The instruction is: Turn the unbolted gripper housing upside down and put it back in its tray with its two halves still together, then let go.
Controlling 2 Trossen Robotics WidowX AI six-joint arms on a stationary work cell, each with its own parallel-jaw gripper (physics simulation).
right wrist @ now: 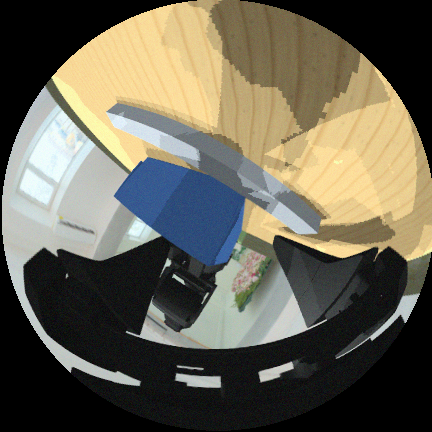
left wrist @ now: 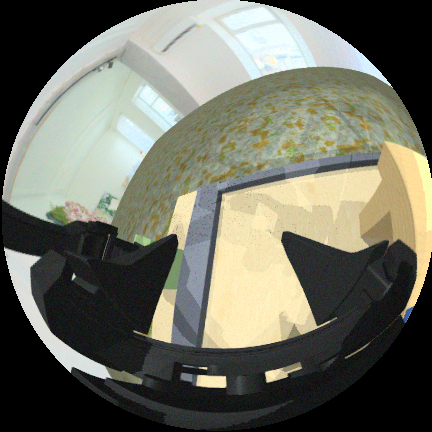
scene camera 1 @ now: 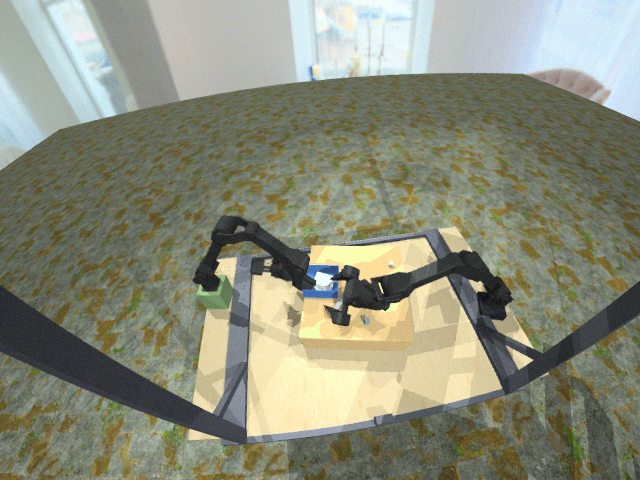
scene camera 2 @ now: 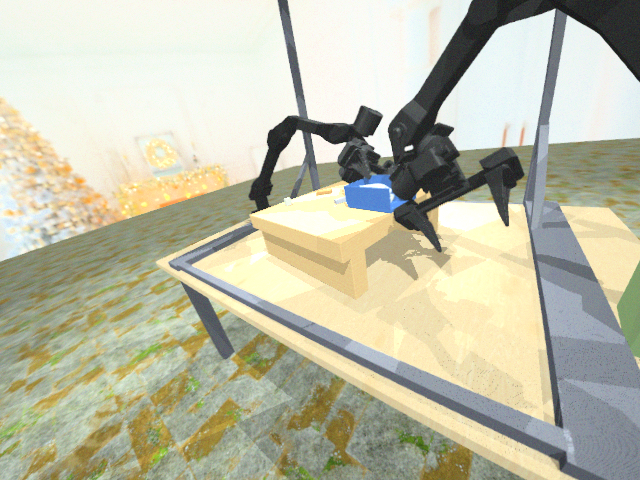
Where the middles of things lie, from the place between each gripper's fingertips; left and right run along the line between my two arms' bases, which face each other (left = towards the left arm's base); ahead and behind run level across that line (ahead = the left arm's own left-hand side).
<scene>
My right gripper is now 5 cm short of the blue tray (scene camera 2: pixel 367 198), 3 cm to the right of it and 1 cm above it. Also, from my right hand: raised wooden block (scene camera 2: pixel 326 240) (10 cm to the right, 10 cm below, 5 cm ahead); green box (scene camera 1: pixel 221 299) (47 cm to the left, 12 cm below, 5 cm ahead).
Right now my left hand is 90 mm past the blue tray, 220 mm to the left of it and 30 mm below it. Also, from my left hand: raised wooden block 90 mm behind, 340 mm to the right, 60 mm below; green box 90 mm behind, 230 mm to the left, 80 mm below.
</scene>
